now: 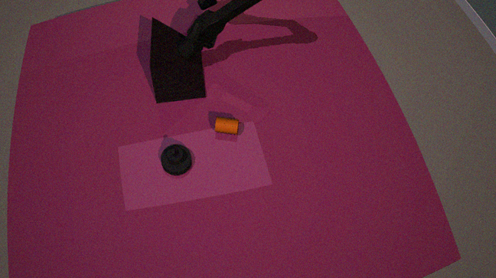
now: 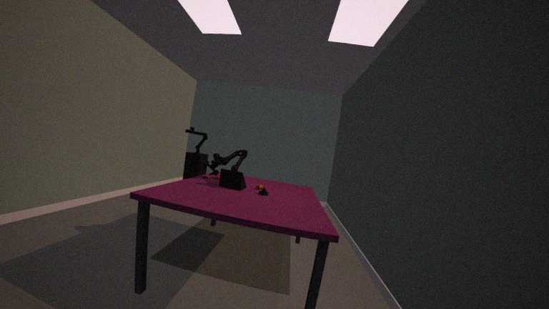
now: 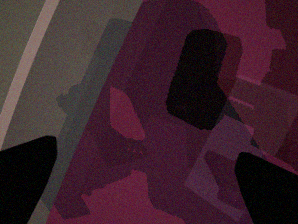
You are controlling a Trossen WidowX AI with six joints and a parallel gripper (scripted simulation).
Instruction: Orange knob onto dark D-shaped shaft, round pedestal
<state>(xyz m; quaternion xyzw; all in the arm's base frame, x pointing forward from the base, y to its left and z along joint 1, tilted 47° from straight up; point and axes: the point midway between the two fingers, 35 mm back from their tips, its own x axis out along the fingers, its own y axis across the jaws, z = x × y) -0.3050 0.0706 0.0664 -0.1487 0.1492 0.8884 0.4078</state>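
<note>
Now: the orange knob 60 cm ahead of my gripper tip, 5 cm below it and 2 cm to the right of it. Round my gripper tip: dark round pedestal 66 cm ahead, 18 cm to the right, 4 cm below.
</note>
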